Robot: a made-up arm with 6 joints. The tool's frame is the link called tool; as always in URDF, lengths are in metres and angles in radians. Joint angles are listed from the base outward.
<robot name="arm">
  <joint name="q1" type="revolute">
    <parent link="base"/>
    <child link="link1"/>
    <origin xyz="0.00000 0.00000 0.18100" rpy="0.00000 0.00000 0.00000"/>
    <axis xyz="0 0 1"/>
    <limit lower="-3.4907" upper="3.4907"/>
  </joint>
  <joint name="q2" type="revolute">
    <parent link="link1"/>
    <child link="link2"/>
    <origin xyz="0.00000 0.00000 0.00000" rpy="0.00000 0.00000 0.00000"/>
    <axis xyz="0 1 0"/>
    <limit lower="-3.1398" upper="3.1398"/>
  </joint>
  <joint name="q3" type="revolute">
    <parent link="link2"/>
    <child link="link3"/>
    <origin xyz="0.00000 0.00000 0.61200" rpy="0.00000 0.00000 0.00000"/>
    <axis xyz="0 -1 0"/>
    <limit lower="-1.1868" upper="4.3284"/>
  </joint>
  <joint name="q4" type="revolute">
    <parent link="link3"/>
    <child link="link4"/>
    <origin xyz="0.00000 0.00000 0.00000" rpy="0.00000 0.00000 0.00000"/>
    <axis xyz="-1 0 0"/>
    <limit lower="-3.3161" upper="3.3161"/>
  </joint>
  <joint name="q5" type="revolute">
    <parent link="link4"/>
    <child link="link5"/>
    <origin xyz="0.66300 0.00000 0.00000" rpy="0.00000 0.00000 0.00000"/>
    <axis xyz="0 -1 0"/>
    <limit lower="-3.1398" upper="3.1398"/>
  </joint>
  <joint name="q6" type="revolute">
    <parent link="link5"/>
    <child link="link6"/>
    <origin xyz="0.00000 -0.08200 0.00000" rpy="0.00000 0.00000 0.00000"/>
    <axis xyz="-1 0 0"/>
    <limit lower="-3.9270" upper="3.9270"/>
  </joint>
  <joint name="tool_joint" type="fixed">
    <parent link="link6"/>
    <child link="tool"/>
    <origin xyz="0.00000 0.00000 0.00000" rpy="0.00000 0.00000 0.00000"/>
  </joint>
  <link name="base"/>
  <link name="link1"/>
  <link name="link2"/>
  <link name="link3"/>
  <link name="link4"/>
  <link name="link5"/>
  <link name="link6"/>
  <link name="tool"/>
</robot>
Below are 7 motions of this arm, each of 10 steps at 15 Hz.
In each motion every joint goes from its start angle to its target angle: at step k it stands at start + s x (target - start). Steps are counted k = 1, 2, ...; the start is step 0. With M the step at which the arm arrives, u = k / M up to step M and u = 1 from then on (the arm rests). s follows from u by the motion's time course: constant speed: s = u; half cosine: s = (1 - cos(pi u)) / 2; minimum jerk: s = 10 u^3 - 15 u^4 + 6 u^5.
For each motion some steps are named. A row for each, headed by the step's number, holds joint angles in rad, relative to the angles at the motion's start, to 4 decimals.
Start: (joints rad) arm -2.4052 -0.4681 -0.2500 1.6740 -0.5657 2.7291
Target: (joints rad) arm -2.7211 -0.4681 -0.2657 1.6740 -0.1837 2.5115
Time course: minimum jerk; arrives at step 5
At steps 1, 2, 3, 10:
1: -0.0183 0.0000 -0.0009 0.0000 0.0221 -0.0126
2: -0.1003 0.0000 -0.0050 0.0000 0.1213 -0.0691
3: -0.2156 0.0000 -0.0107 0.0000 0.2607 -0.1485
10: -0.3159 0.0000 -0.0157 0.0000 0.3820 -0.2176

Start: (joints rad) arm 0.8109 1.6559 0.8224 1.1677 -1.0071 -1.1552
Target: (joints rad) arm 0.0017 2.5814 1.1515 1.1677 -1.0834 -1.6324
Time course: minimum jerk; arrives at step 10
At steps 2, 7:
2: -0.0469 0.0536 0.0191 0.0000 -0.0044 -0.0276
7: -0.6772 0.7746 0.2754 0.0000 -0.0639 -0.3994

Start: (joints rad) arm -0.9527 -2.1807 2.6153 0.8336 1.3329 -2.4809
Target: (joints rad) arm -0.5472 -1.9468 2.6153 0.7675 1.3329 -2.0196
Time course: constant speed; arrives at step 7
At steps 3, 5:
3: 0.1738 0.1002 0.0000 -0.0283 0.0000 0.1977
5: 0.2896 0.1671 0.0000 -0.0472 0.0000 0.3295

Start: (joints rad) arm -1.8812 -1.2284 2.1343 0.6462 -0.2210 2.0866
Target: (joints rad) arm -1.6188 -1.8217 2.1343 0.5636 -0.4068 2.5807
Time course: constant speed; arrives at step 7
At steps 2, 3, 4, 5, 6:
2: 0.0750 -0.1695 0.0000 -0.0236 -0.0531 0.1412
3: 0.1125 -0.2543 0.0000 -0.0354 -0.0796 0.2118
4: 0.1499 -0.3390 0.0000 -0.0472 -0.1062 0.2823
5: 0.1874 -0.4238 0.0000 -0.0590 -0.1327 0.3529
6: 0.2249 -0.5085 0.0000 -0.0708 -0.1593 0.4235

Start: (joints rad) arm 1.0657 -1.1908 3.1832 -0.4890 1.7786 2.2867
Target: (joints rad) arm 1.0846 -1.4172 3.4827 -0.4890 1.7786 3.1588
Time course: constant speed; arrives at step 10
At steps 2, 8, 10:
2: 0.0038 -0.0453 0.0599 0.0000 0.0000 0.1744
8: 0.0151 -0.1811 0.2396 0.0000 0.0000 0.6977
10: 0.0189 -0.2264 0.2995 0.0000 0.0000 0.8721

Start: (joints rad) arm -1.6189 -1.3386 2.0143 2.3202 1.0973 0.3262
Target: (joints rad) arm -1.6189 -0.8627 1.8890 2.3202 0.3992 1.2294
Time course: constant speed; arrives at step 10
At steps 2, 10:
2: 0.0000 0.0952 -0.0251 0.0000 -0.1396 0.1806
10: 0.0000 0.4759 -0.1253 0.0000 -0.6981 0.9032

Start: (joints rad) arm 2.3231 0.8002 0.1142 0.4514 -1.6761 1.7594
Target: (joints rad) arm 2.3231 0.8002 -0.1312 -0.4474 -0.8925 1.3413
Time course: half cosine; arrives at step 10
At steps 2, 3, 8, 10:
2: 0.0000 0.0000 -0.0234 -0.0858 0.0748 -0.0399
3: 0.0000 0.0000 -0.0506 -0.1852 0.1615 -0.0862
8: 0.0000 0.0000 -0.2220 -0.8130 0.7088 -0.3782
10: 0.0000 0.0000 -0.2454 -0.8988 0.7836 -0.4181

